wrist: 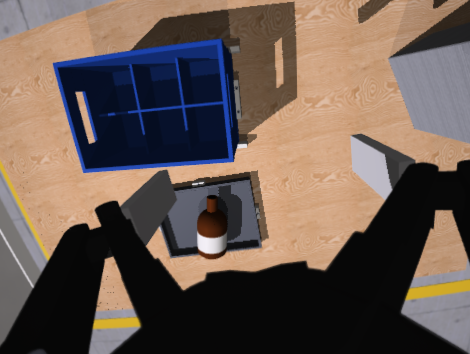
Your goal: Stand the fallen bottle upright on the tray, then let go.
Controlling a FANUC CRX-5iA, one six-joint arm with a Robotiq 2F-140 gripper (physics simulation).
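Frame: origin at the arm's base, x right, y back, z down, level; metres.
Seen in the pictures: gripper, fingertip midpoint: (pixel 257 169).
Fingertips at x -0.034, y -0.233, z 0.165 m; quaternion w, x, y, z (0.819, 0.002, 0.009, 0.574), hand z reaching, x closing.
Observation:
Offsets run from my fingertips to a thing's top centre. "spot": to the spot under its first point. Level surfaces: height alone.
The brown bottle @(dx -0.270, dy -0.060, dz +0.308 m) (pixel 212 227) with a white label lies on its side over the dark grey tray @(spot: dx -0.369, dy -0.131, dz +0.382 m) (pixel 185 245). Its neck points up in the view, toward the blue crate, and its base end overlaps the tray's lower rim. Whether the base end touches that rim I cannot tell. My gripper (pixel 257 169) is wide open and empty, high above the table. The bottle and most of the tray show between its fingers, nearer the left finger. The left finger hides part of the tray's left side.
A blue crate @(dx -0.002, dy -0.181, dz +0.212 m) (pixel 227 102) with dividers stands just beyond the tray, at upper left. A grey box (pixel 440 90) stands at the upper right. The wooden table @(dz +0.387 m) (pixel 320 210) has yellow lines (pixel 440 289) along its near edge. The dark gripper body covers the bottom of the view.

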